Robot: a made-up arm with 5 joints.
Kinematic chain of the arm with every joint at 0, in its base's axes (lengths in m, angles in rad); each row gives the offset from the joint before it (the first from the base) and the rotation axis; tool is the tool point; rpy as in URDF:
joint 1: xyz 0.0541 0 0.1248 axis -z
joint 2: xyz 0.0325 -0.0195 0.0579 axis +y
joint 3: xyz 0.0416 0 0.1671 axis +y
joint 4: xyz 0.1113 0 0.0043 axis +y
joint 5: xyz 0.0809 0.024 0 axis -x
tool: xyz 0 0 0 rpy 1.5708 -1.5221 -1.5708
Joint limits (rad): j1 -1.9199..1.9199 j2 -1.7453..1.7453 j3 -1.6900..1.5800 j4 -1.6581..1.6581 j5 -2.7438..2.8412
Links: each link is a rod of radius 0.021 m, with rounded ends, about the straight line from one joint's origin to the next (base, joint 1, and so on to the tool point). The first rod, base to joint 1, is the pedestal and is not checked.
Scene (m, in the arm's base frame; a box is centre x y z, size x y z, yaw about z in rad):
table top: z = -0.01
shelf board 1: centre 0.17 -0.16 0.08 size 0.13 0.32 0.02 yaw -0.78
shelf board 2: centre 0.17 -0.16 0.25 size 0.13 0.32 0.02 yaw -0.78
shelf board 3: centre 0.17 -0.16 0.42 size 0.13 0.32 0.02 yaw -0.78
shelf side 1: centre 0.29 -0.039 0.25 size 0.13 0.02 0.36 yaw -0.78
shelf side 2: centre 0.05 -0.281 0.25 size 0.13 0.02 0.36 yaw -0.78
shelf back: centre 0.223 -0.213 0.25 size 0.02 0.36 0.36 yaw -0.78
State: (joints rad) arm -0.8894 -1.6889 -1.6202 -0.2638 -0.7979
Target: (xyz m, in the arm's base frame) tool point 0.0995 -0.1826 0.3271
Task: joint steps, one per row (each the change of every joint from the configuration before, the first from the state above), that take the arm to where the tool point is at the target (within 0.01 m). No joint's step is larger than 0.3 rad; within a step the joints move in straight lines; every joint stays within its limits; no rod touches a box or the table.
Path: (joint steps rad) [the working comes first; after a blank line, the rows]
Joints at the target: 1.3510 -0.3984 0.3263 0.5620 -0.7979
Straight joint move there: touches shelf board 3.

1: 0.2809 0.0832 0.2151 0.1054 0.0000
2: 0.2808 0.0832 0.2151 0.1054 0.0000
3: 0.2809 0.0832 0.2150 0.1054 0.0000
4: 0.2808 0.0832 0.2151 0.1054 0.0000
5: 0.2809 0.0832 0.2151 0.1054 0.0000
6: 0.2808 0.0832 0.2151 0.1054 0.0000
7: 0.2809 0.0832 0.2151 0.1054 0.0000
8: 0.2808 0.0832 0.2150 0.1055 0.0000
9: 0.2809 0.0832 0.2151 0.1054 0.0000
10: 0.2809 0.0832 0.2151 0.1054 0.0000
11: -0.2841 0.2293 -0.1022 -0.1142 0.0000
12: -0.2841 0.2292 -0.1021 -0.1141 0.0000

